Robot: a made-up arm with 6 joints. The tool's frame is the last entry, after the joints.
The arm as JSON. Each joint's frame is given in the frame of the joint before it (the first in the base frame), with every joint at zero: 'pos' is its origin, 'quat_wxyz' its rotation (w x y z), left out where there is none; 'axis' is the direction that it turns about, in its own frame. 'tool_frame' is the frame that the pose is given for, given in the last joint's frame.
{
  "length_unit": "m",
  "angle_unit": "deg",
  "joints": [
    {
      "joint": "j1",
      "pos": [
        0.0,
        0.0,
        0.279
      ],
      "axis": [
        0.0,
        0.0,
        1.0
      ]
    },
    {
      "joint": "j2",
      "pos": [
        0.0,
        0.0,
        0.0
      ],
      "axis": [
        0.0,
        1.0,
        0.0
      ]
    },
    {
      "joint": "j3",
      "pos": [
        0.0,
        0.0,
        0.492
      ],
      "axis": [
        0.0,
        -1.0,
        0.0
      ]
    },
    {
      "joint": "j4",
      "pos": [
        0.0,
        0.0,
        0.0
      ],
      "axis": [
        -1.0,
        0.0,
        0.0
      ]
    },
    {
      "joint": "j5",
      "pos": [
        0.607,
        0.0,
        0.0
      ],
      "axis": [
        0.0,
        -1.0,
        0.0
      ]
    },
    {
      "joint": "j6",
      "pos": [
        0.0,
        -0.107,
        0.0
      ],
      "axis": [
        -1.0,
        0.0,
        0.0
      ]
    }
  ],
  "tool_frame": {
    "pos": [
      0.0,
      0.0,
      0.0
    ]
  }
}
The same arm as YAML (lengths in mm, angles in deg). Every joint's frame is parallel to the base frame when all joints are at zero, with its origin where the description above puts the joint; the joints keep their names.
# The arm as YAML. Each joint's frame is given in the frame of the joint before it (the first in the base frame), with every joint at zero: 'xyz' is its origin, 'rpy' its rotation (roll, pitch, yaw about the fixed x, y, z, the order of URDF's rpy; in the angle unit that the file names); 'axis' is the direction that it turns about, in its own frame. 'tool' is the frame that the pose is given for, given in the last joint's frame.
units:
  length: mm
  angle: deg
joints:
  - name: j1
    type: revolute
    origin:
      xyz: [0.0, 0.0, 279.0]
      rpy: [0.0, 0.0, 0.0]
    axis: [0.0, 0.0, 1.0]
  - name: j2
    type: revolute
    origin:
      xyz: [0.0, 0.0, 0.0]
      rpy: [0.0, 0.0, 0.0]
    axis: [0.0, 1.0, 0.0]
  - name: j3
    type: revolute
    origin:
      xyz: [0.0, 0.0, 492.0]
      rpy: [0.0, 0.0, 0.0]
    axis: [0.0, -1.0, 0.0]
  - name: j4
    type: revolute
    origin:
      xyz: [0.0, 0.0, 0.0]
      rpy: [0.0, 0.0, 0.0]
    axis: [-1.0, 0.0, 0.0]
  - name: j5
    type: revolute
    origin:
      xyz: [607.0, 0.0, 0.0]
      rpy: [0.0, 0.0, 0.0]
    axis: [0.0, -1.0, 0.0]
  - name: j6
    type: revolute
    origin:
      xyz: [0.0, -107.0, 0.0]
      rpy: [0.0, 0.0, 0.0]
    axis: [-1.0, 0.0, 0.0]
tool:
  origin:
    xyz: [0.0, 0.0, 0.0]
    rpy: [0.0, 0.0, 0.0]

